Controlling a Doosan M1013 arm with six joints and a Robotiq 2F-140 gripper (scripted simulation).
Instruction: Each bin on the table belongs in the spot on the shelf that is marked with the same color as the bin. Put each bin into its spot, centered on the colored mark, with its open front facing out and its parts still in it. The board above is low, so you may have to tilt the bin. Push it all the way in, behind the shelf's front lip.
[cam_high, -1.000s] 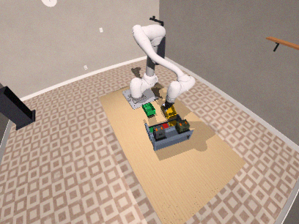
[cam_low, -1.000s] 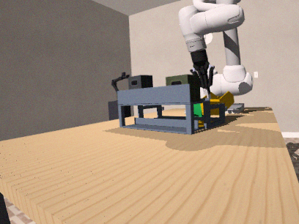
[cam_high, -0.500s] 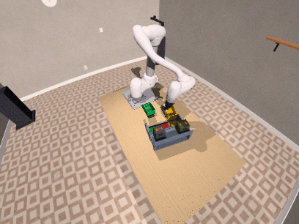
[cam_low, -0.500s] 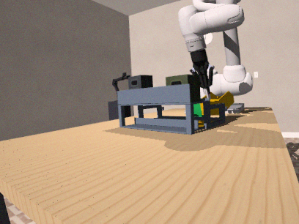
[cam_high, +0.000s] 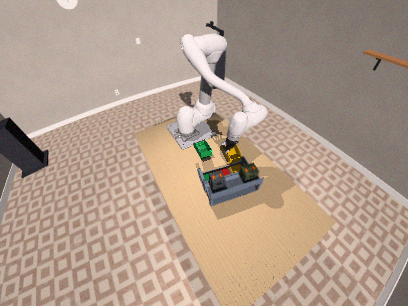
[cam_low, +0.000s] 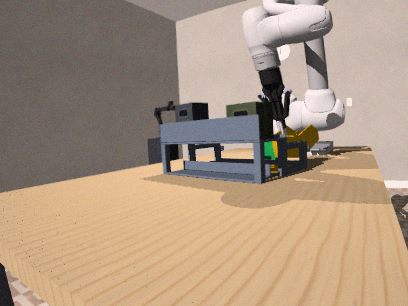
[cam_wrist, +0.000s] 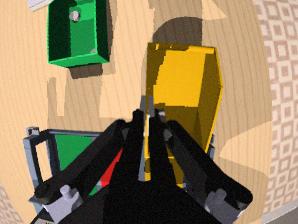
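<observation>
My hand is 50 mm to the right of the yellow bin and 40 mm above it. The rest, counted from my hand: dark box (250 mm to the right, 190 mm ahead, 40 mm above); then green bin (210 mm behind, 90 mm to the right, 90 mm below).
</observation>
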